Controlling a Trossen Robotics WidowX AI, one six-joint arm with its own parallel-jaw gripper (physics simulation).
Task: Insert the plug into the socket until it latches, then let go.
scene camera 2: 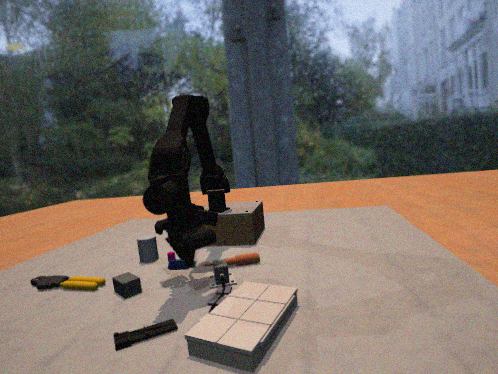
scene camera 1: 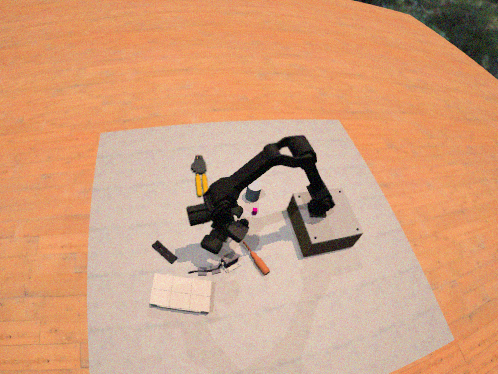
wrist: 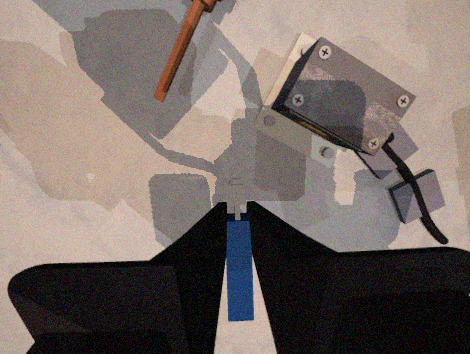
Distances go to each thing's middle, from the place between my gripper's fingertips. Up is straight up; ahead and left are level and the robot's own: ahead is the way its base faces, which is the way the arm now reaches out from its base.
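My hand is 70 mm to the right of the socket (wrist: 324,99), 20 mm past it and 20 mm above it. Counting from my hand, there's a black bar (scene camera 2: 122,340) that's 210 mm ahead, 40 mm to the left and 30 mm below. The white tiled block (scene camera 2: 245,325) is 140 mm ahead of my hand, 200 mm to the left of it and 20 mm below it, and the blue plug (wrist: 239,267) is 10 mm ahead of my hand, 10 mm to the right of it and 10 mm above it.
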